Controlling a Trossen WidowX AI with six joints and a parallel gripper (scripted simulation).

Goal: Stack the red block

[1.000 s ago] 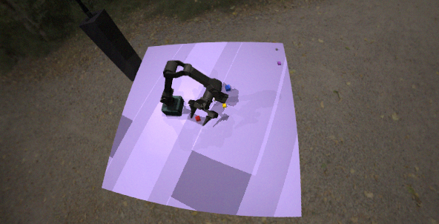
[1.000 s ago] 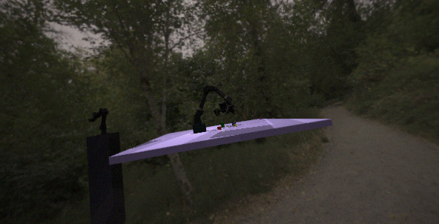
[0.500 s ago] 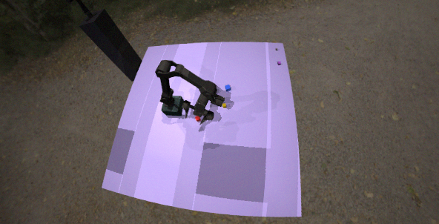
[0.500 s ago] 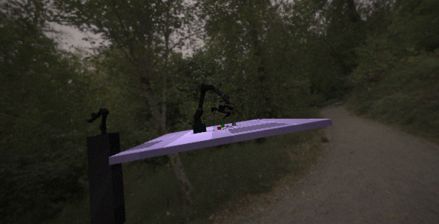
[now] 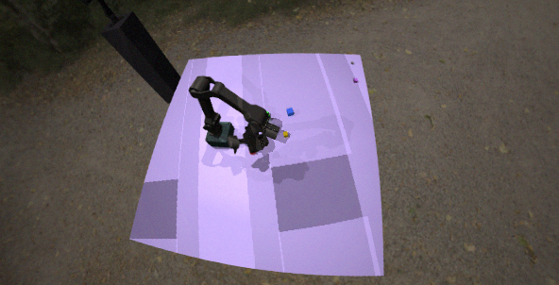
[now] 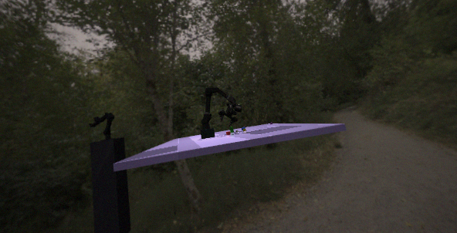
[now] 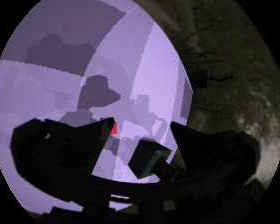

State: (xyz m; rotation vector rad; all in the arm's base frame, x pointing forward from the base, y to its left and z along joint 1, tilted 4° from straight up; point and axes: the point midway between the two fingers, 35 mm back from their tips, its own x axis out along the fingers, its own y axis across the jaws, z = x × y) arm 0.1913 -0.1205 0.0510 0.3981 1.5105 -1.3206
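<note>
The red block lies 90 mm below my gripper tip, 40 mm to the left of it and 20 mm ahead of it. From my gripper tip the other things lie so: yellow block: 190 mm ahead, 140 mm to the left, 90 mm below; blue block: 270 mm to the left, 210 mm ahead, 80 mm below; small white block: 190 mm to the left, 120 mm ahead, 90 mm below.
</note>
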